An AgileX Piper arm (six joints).
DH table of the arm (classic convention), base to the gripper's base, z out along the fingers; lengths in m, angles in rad. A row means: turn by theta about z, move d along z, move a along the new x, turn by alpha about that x. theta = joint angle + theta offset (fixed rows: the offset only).
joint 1: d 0.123; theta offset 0; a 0; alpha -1.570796
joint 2: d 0; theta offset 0.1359; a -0.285; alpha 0
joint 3: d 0; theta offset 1.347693; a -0.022; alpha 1.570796
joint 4: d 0.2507; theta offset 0; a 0; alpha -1.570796
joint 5: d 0; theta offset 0; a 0; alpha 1.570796
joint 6: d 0.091; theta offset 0; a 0; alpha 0
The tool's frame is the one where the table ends.
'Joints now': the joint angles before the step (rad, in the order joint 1, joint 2, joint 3, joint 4, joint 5, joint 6). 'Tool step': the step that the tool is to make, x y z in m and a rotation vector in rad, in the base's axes. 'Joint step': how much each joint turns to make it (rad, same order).
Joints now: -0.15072, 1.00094, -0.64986, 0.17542, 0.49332, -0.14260
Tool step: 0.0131, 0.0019, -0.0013, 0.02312, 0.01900, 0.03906
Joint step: 0.00027, 0.06001, -0.03268, 0.08796, 0.00437, -0.09017
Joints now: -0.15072, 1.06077, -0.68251, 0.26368, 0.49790, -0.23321
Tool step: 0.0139, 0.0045, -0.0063, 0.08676, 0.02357, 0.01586
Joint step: 0.00184, 0.06816, -0.02058, 0.14796, 0.00219, -0.08434
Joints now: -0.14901, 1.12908, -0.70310, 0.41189, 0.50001, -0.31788
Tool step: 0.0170, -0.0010, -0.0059, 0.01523, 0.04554, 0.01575
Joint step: 0.00022, 0.08348, -0.04469, 0.02464, 0.01494, -0.02552
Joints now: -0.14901, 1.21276, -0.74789, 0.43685, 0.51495, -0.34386
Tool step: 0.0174, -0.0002, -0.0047, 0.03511, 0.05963, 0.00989
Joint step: 0.00028, 0.08447, -0.05987, 0.01992, 0.04379, 0.00042
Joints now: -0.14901, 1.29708, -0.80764, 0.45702, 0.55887, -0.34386
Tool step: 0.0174, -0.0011, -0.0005, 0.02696, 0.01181, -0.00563
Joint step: 0.00022, 0.06731, -0.05809, 0.02688, 0.00779, -0.00200
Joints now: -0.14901, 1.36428, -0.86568, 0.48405, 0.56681, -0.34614
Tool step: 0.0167, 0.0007, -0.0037, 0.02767, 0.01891, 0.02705
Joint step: 0.00013, 0.07022, -0.05416, 0.05267, 0.02278, -0.04919
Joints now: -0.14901, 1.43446, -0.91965, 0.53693, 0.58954, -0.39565
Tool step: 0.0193, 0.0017, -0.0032, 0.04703, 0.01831, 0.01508
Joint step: 0.00267, 0.07683, -0.06695, 0.05905, 0.02869, -0.02972
